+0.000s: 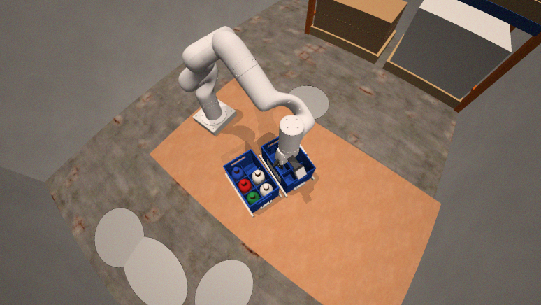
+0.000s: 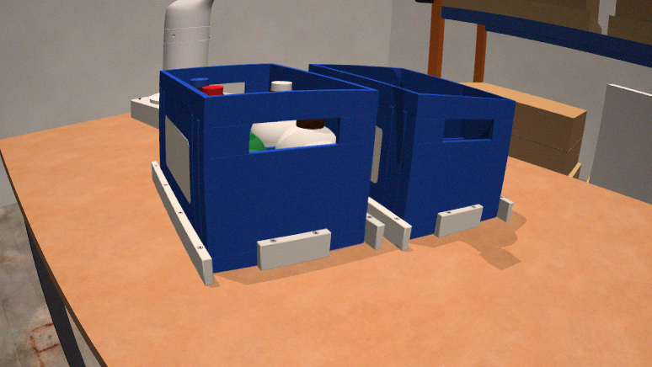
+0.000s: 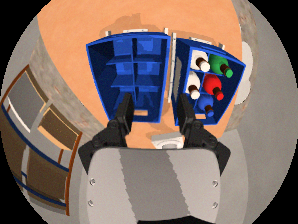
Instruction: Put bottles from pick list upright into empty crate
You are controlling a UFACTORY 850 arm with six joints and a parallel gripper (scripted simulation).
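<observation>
Right now the green bottle is 7 cm behind my hand, 20 cm to the right of it and 22 cm below it. Round my hand: white-label bottle 12 cm behind, 8 cm to the right, 22 cm below; then blue-label bottle 23 cm behind, 14 cm to the right, 22 cm below; then red bottle 15 cm behind, 17 cm to the right, 22 cm below.
</observation>
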